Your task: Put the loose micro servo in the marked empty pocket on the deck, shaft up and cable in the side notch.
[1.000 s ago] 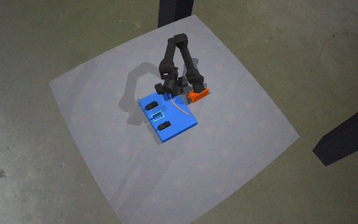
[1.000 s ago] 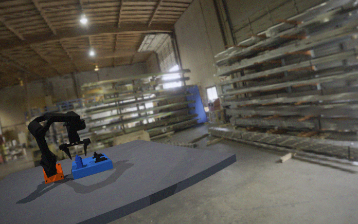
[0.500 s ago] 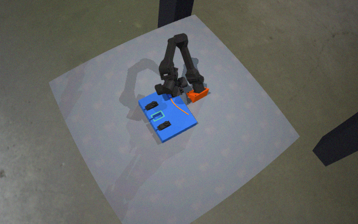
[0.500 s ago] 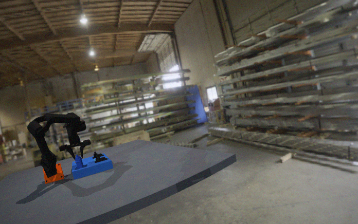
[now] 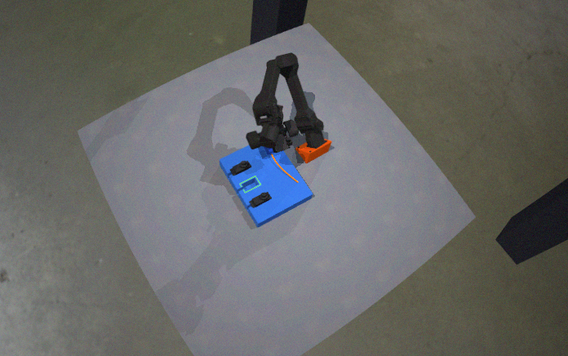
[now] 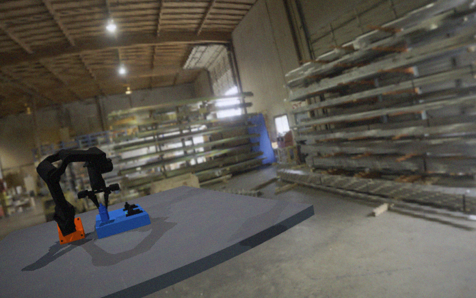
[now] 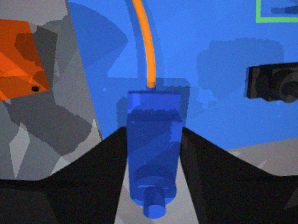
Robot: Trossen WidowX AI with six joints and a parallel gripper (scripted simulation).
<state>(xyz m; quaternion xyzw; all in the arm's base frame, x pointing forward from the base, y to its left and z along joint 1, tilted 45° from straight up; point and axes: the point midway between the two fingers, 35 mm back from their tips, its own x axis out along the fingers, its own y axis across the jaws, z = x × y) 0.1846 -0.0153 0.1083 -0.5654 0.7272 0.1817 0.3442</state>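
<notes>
Now: the blue deck 80 mm to the left of my gripper tip, 80 mm below it and 40 mm ahead of it.
</notes>
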